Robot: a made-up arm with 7 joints.
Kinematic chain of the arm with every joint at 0, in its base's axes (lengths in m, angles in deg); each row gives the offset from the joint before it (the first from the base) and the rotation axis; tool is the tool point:
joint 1: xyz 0 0 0.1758 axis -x
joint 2: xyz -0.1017 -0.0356 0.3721 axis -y
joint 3: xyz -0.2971 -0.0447 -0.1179 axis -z
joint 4: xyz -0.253 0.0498 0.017 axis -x
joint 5: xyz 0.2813 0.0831 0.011 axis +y
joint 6: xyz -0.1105 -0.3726 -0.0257 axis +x
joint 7: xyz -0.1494 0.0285 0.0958 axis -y
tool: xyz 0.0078 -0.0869 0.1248
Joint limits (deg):
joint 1: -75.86..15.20
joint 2: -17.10..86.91
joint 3: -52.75..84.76
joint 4: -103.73..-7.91
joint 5: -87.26..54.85
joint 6: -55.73..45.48
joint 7: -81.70..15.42
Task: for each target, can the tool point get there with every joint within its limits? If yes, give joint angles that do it. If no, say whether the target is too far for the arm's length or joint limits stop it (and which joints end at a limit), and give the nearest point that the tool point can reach.
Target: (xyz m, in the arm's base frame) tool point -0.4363 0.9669 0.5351
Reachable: no: joint limits stop it (at a limit: joint 1, joint 4, joint 5, joint 6, joint 7) | nearest point -0.3106 0.4336 0.2980 | short by 0.597 m
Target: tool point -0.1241 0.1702 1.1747
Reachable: no: joint limits stop it (at a limit: joint 1, joint 2, joint 3, joint 4, joint 5, joint 7) | nearest point -0.1912 -0.0123 0.8249 | short by 0.400 m
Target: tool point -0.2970 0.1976 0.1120
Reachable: yes | joints -37.73 28.49 35.10 -90.83 -53.52 -18.24 -34.36
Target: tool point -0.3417 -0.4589 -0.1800
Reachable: yes | joints -65.66 13.88 -13.20 -15.19 36.04 36.80 -40.12
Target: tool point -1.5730 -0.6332 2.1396
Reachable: no: too far | nearest point -0.7732 -0.2308 0.8917 | short by 1.536 m
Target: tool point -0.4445 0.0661 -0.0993
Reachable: yes | joints -56.84 60.13 72.24 -19.50 41.41 9.46 -33.46
